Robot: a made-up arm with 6 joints. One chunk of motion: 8 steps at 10 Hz.
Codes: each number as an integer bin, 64 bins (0 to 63) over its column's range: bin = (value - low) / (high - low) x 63, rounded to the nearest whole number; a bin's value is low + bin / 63 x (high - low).
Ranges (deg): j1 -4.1..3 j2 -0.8..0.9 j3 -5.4..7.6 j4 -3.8..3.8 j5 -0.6..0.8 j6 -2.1..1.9
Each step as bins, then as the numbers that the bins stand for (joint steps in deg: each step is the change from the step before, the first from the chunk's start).
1 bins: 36 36 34 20 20 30
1 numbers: -0.043 0.171 1.616 -1.387 -0.156 -0.195
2 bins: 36 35 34 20 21 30
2 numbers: -0.043 0.144 1.616 -1.387 -0.133 -0.195
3 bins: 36 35 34 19 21 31
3 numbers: -0.043 0.144 1.616 -1.508 -0.133 -0.132
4 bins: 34 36 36 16 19 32
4 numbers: -0.268 0.171 2.029 -1.870 -0.178 -0.068
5 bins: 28 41 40 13 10 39
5 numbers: -0.944 0.306 2.854 -2.232 -0.378 0.376
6 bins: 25 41 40 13 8 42
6 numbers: -1.283 0.306 2.854 -2.232 -0.422 0.567
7 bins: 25 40 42 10 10 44
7 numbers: -1.283 0.279 3.267 -2.594 -0.378 0.694
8 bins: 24 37 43 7 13 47
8 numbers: -1.395 0.198 3.473 -2.956 -0.311 0.884
